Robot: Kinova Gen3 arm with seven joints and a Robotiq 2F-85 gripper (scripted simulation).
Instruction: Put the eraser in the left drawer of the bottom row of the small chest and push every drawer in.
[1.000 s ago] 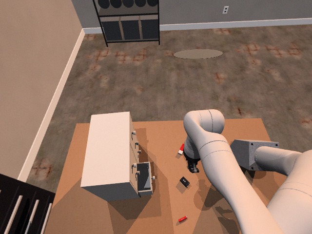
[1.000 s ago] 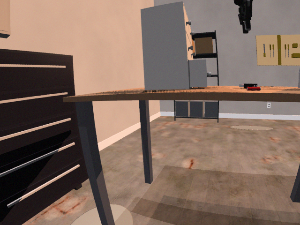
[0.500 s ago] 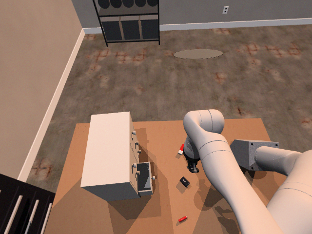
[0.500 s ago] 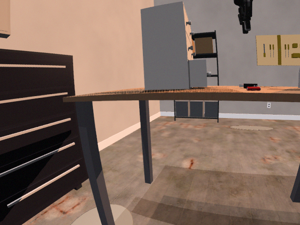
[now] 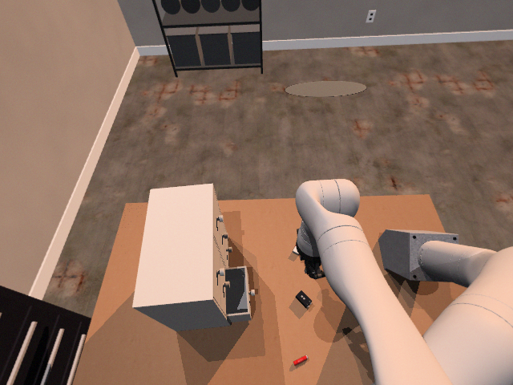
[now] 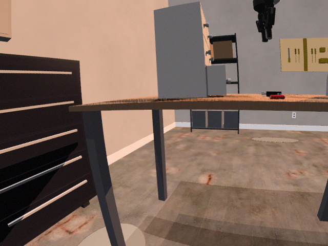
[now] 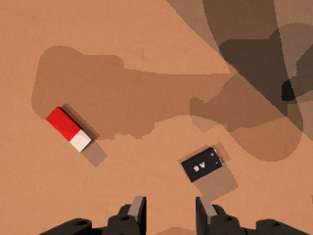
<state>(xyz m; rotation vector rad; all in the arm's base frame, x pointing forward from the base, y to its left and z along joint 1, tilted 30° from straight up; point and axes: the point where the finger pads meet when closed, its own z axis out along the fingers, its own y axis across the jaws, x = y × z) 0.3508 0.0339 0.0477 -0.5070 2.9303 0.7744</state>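
My gripper is now 140 mm to the left of the eraser and 220 mm above it. From my hand the other things lie so: black object (20 mm behind, 50 mm to the left, 220 mm below); then red cylinder (210 mm to the left, 220 mm below).
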